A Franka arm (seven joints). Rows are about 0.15 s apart.
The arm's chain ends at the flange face. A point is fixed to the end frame.
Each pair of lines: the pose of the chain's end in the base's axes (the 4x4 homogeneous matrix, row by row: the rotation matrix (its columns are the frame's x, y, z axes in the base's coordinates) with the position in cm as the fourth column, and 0 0 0 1 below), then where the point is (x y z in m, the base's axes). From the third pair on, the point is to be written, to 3 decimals.
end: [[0.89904 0.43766 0.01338 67.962], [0.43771 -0.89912 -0.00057 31.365], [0.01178 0.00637 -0.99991 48.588], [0 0 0 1]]
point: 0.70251 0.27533 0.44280
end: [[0.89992 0.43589 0.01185 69.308], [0.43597 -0.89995 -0.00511 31.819], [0.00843 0.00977 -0.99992 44.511], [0 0 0 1]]
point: 0.71583 0.27963 0.40217
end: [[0.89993 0.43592 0.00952 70.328], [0.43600 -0.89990 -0.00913 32.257], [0.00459 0.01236 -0.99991 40.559], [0 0 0 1]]
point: 0.726 0.284 0.363
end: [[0.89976 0.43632 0.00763 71.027], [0.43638 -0.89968 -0.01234 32.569], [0.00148 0.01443 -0.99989 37.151], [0 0 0 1]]
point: 0.733 0.287 0.329
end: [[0.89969 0.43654 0.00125 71.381], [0.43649 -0.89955 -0.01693 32.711], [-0.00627 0.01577 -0.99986 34.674], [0 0 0 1]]
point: 0.736 0.288 0.304
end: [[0.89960 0.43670 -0.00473 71.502], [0.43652 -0.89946 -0.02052 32.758], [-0.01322 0.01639 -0.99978 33.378], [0 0 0 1]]
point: 0.737 0.288 0.291
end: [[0.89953 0.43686 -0.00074 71.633], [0.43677 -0.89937 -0.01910 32.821], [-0.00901 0.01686 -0.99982 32.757], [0 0 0 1]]
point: 0.739 0.289 0.285
